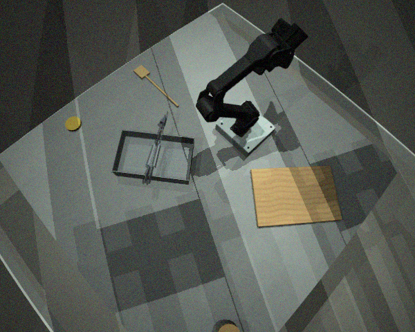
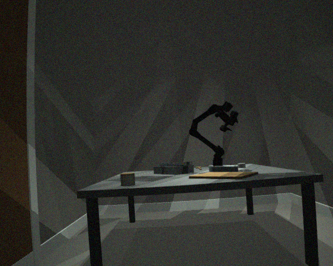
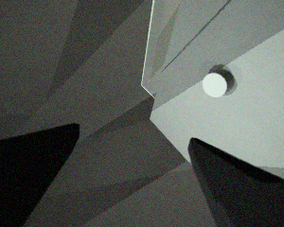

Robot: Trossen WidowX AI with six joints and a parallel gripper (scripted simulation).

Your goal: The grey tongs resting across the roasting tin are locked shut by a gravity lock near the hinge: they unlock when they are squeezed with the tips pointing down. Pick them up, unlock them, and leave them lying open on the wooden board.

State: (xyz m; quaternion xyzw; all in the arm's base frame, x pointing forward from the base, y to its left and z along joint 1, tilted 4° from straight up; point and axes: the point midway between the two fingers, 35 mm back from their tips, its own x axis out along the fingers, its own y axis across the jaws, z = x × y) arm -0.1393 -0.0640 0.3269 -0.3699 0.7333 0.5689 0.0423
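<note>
Right now my gripper tip is 52 cm short of the roasting tin, 31 cm above it and 10 cm to the left of it. The rest, counted from my gripper tip: wooden board: 44 cm to the left, 34 cm below, 25 cm ahead; then yellow lock piece: 43 cm ahead, 27 cm below, 14 cm to the right; then white disc: 33 cm below, 13 cm to the right, 8 cm behind.
</note>
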